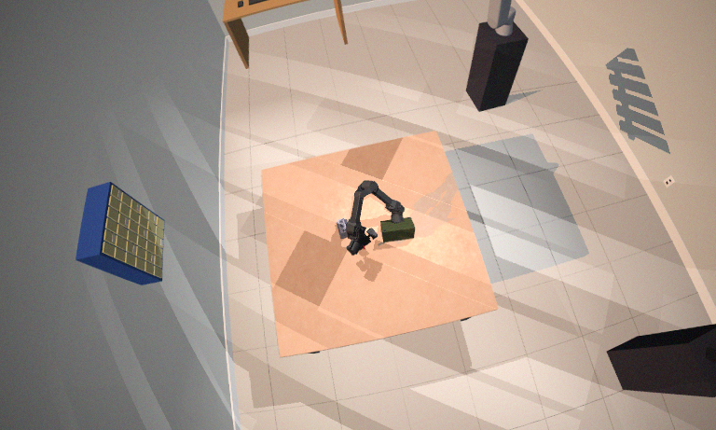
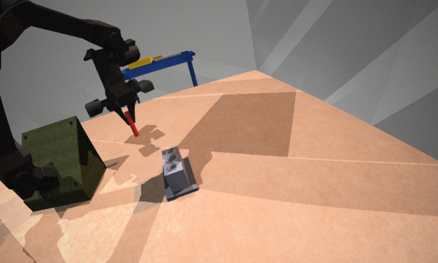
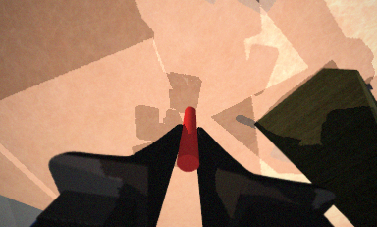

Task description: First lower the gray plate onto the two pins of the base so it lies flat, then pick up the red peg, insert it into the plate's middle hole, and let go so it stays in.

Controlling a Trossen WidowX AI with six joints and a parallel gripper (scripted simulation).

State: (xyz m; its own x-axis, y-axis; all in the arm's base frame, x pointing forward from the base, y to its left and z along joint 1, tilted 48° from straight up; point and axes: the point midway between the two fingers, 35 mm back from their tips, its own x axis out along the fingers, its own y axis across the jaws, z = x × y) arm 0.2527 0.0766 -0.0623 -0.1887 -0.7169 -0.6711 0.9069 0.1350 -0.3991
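Now: the gray plate 90 mm ahead of my gripper tip, 180 mm to the right of it and 50 mm below it. Also, from my gripper tip: gray base (90 mm ahead, 180 mm to the right, 90 mm below); then red peg (right at my gripper tip).
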